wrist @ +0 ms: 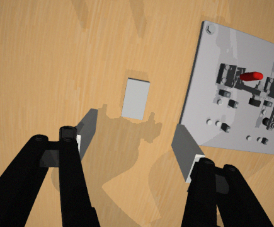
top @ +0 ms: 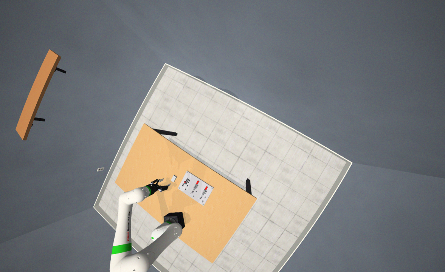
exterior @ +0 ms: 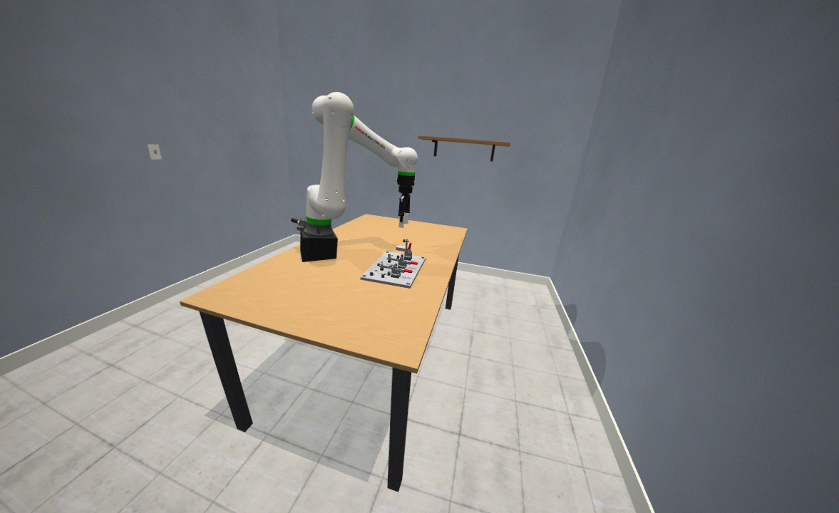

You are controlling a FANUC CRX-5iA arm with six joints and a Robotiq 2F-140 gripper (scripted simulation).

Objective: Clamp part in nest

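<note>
Right now my hand is 170 mm above the grey rectangular part. From my hand the other things lie so: fixture plate 110 mm ahead, 250 mm to the right, 170 mm below.
</note>
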